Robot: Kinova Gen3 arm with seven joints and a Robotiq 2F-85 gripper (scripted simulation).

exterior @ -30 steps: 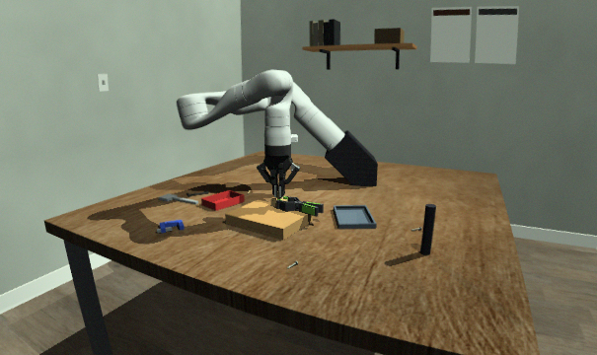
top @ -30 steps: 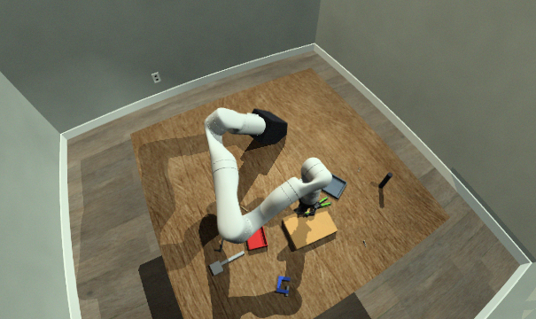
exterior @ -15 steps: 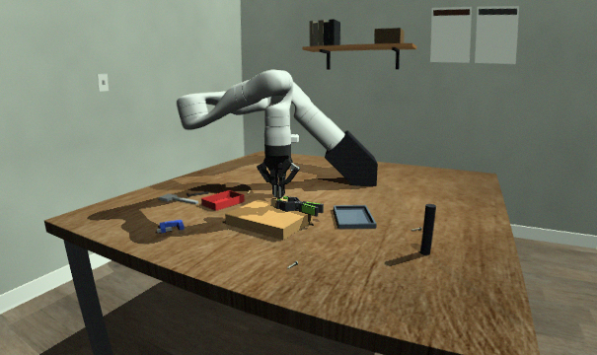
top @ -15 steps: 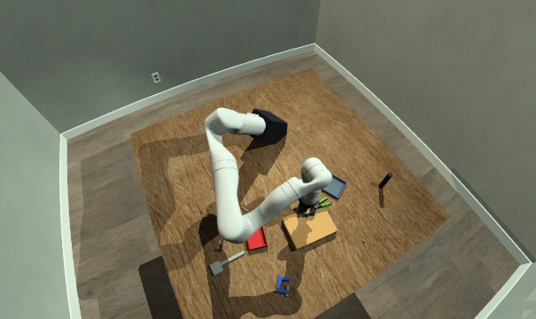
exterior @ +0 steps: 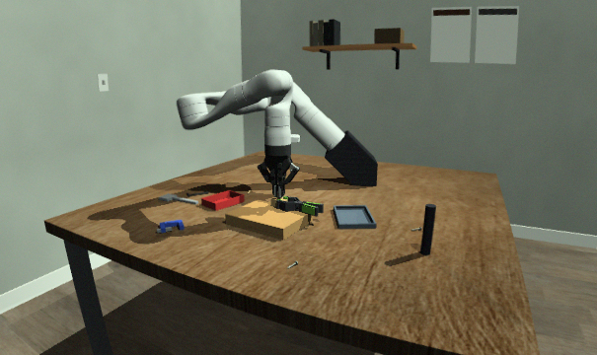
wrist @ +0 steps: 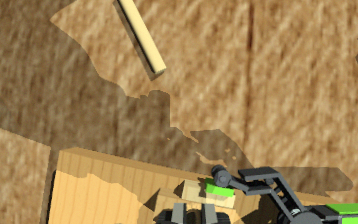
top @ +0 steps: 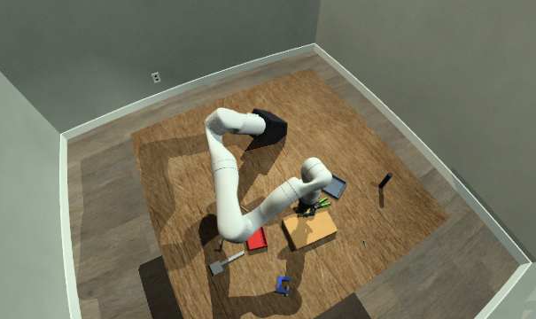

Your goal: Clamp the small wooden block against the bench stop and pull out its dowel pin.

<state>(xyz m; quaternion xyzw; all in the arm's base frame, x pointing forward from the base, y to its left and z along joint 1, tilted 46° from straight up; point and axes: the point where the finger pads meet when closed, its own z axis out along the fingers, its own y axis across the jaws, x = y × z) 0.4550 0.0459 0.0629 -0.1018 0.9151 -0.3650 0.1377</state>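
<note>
Now: hand 20 mm above the dowel pin. Also, from my hand: thin pale stick (120 mm behind, 50 mm to the right, 80 mm below); small wooden block (40 mm below); tan bench board (60 mm ahead, 60 mm below).
</note>
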